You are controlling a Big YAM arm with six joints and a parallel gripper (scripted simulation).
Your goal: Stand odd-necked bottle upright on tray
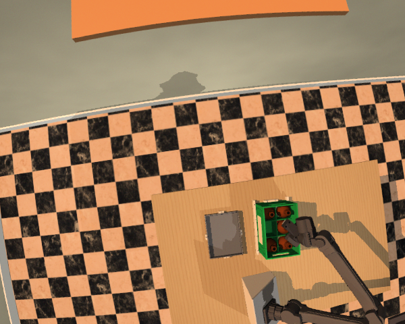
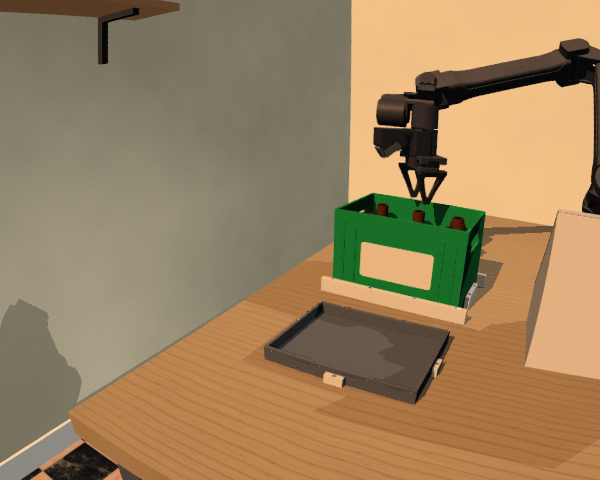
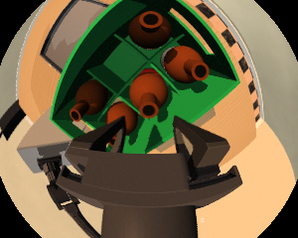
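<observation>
My hand is 4 cm to the right of the green crate and 11 cm above it. Also, from my hand: dark grey tray (1 cm ahead, 32 cm to the left, 18 cm below).
</observation>
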